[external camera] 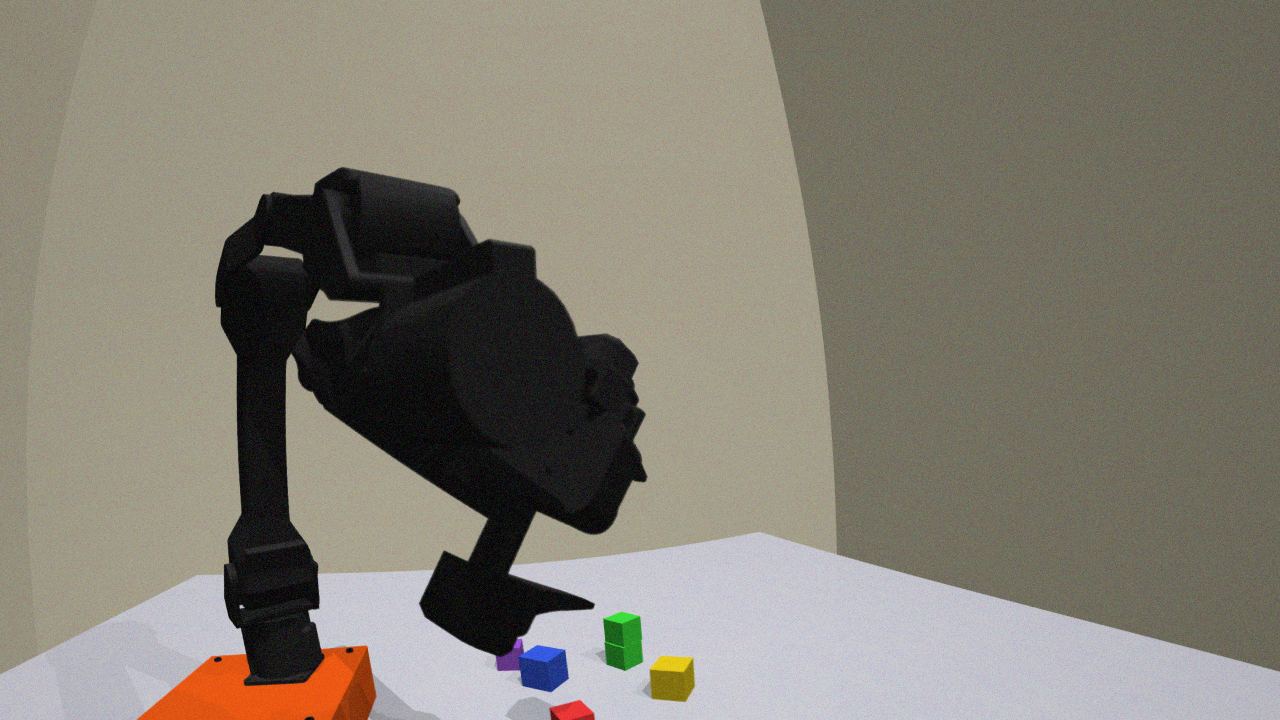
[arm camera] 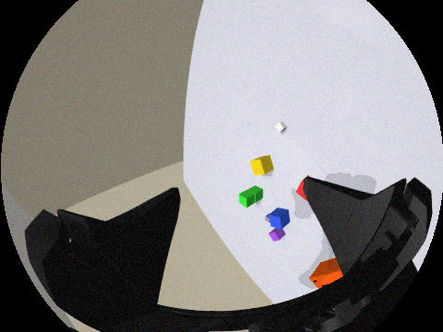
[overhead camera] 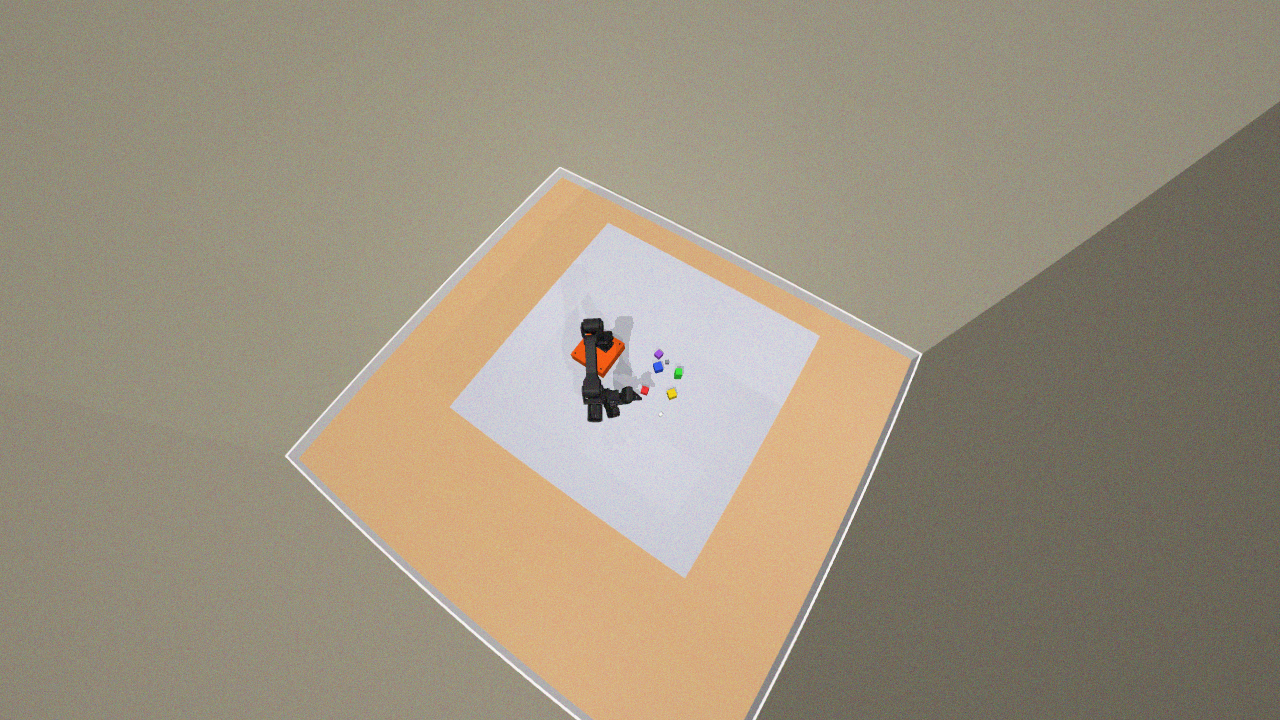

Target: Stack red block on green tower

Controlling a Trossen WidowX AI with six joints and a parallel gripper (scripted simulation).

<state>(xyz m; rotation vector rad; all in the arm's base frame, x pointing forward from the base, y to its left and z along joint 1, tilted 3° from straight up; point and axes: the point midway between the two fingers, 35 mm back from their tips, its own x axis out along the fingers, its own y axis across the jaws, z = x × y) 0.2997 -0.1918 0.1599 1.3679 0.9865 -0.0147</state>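
Now: gripper tip 29 cm to the right of the small dark cube, 20 cm above it and 3 cm past it. Round my gripper tip: blue block 24 cm to the left, 19 cm below, 5 cm behind; tiny white cube 21 cm below, 9 cm ahead, 6 cm to the left; yellow block 20 cm below, 17 cm to the left, 8 cm ahead.
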